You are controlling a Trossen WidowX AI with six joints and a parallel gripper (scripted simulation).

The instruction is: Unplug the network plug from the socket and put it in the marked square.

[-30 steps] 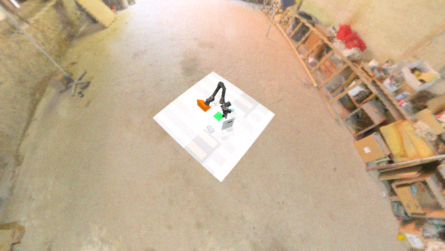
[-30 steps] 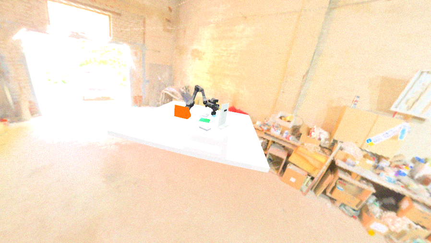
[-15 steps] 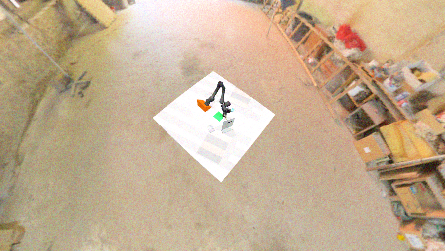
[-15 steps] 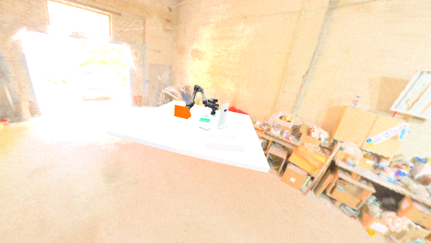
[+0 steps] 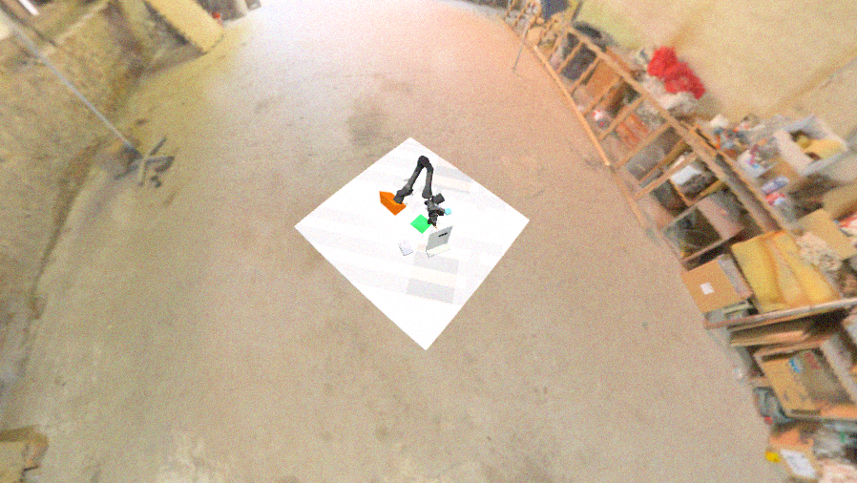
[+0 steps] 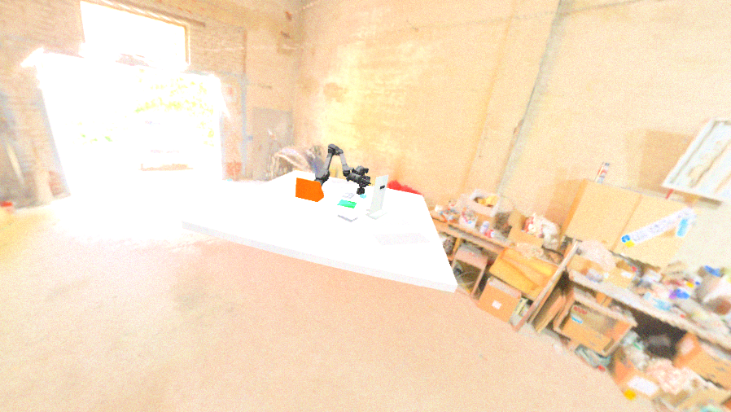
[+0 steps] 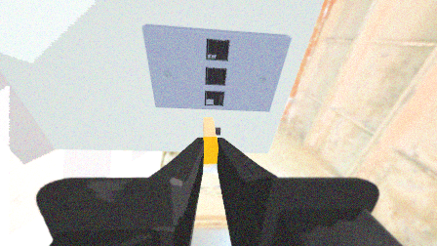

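The green marked square lies 15 cm behind my gripper tip, 2 cm to the left of it and 18 cm below it. The rest, counted from my gripper tip: network plug: right at my gripper tip; then small cyan object: 10 cm behind, 24 cm to the left, 17 cm below; then white panel: 8 cm ahead, 1 cm to the right, 6 cm below.
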